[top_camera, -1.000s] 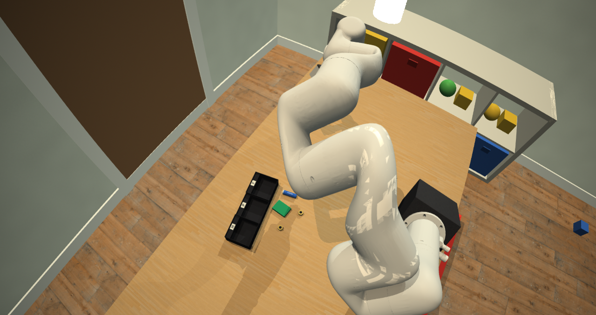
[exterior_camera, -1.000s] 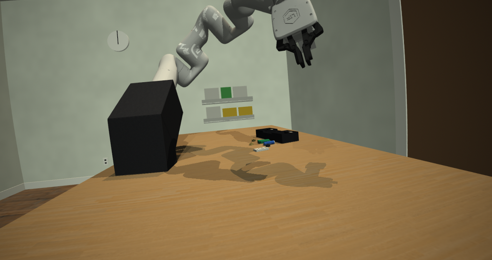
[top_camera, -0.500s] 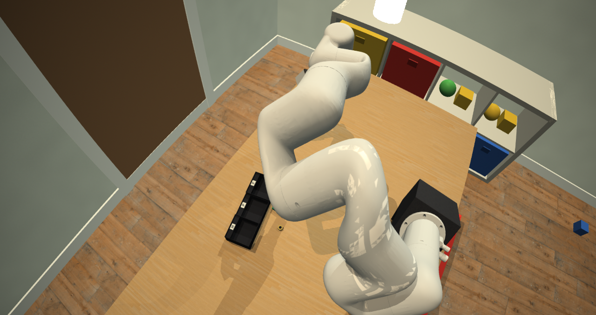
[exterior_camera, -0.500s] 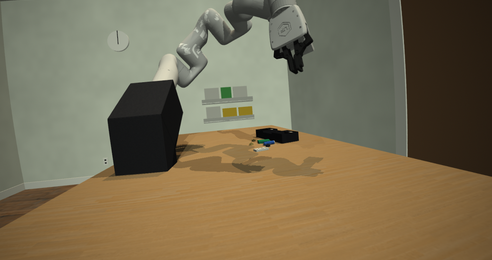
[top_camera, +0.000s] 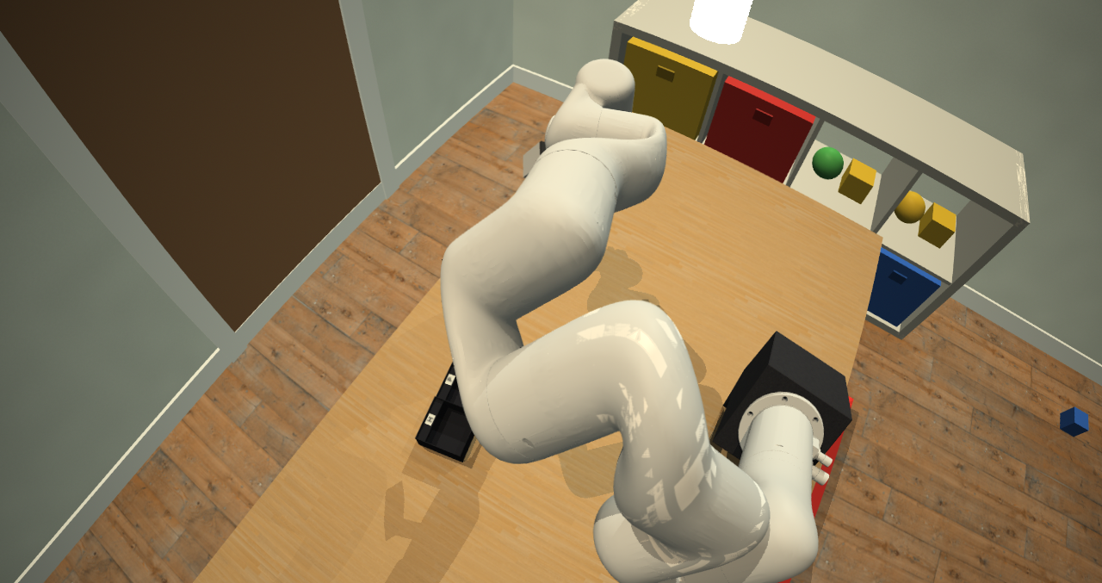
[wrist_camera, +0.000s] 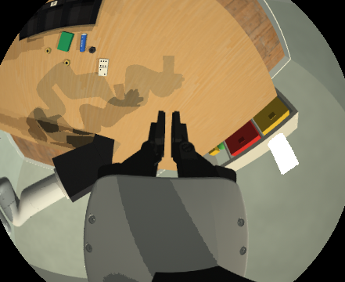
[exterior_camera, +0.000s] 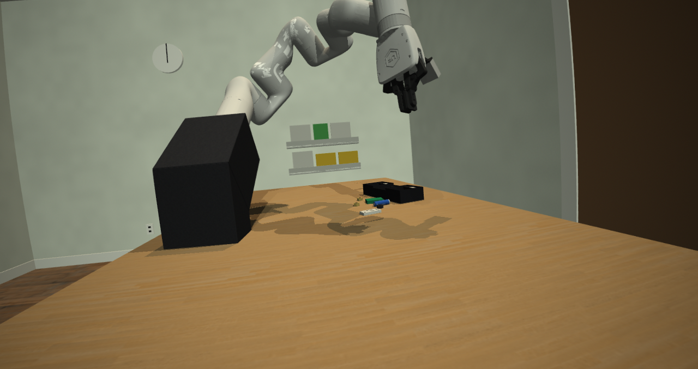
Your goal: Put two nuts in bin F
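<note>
The black bin marked F is 20 mm ahead of my hand, 320 mm to the left of it and 240 mm below it. From my hand the other things lie so: black nut (50 mm behind, 160 mm to the left, 250 mm below); then white domino (80 mm behind, 110 mm to the left, 250 mm below); then blue cylinder (30 mm behind, 200 mm to the left, 250 mm below).
</note>
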